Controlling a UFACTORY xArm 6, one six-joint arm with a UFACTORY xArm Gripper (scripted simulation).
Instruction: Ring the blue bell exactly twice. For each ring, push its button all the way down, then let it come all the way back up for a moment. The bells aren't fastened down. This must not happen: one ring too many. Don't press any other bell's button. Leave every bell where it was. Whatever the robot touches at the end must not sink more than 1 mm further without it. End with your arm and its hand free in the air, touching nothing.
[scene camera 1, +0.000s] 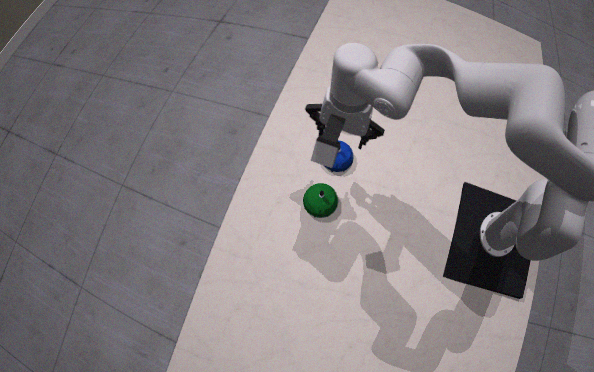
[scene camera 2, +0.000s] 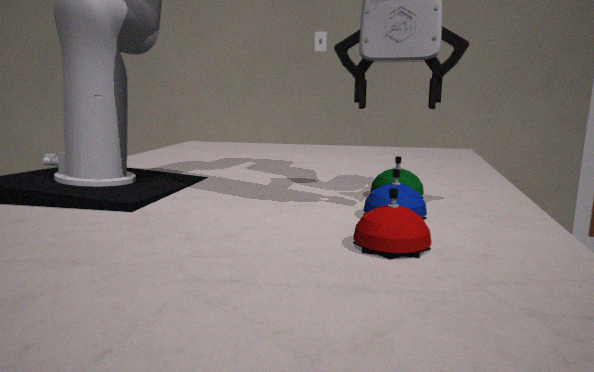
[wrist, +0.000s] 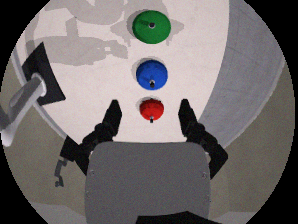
I see my gripper (scene camera 2: 396, 108), a blue bell (scene camera 2: 407, 197), a red bell (scene camera 2: 390, 231) and a green bell (scene camera 1: 320, 200).
The blue bell shows as well in the wrist view (wrist: 151, 70). The green bell shows as well in the wrist view (wrist: 141, 26). My gripper also shows in scene camera 1 (scene camera 1: 341, 137) and in the wrist view (wrist: 149, 106).
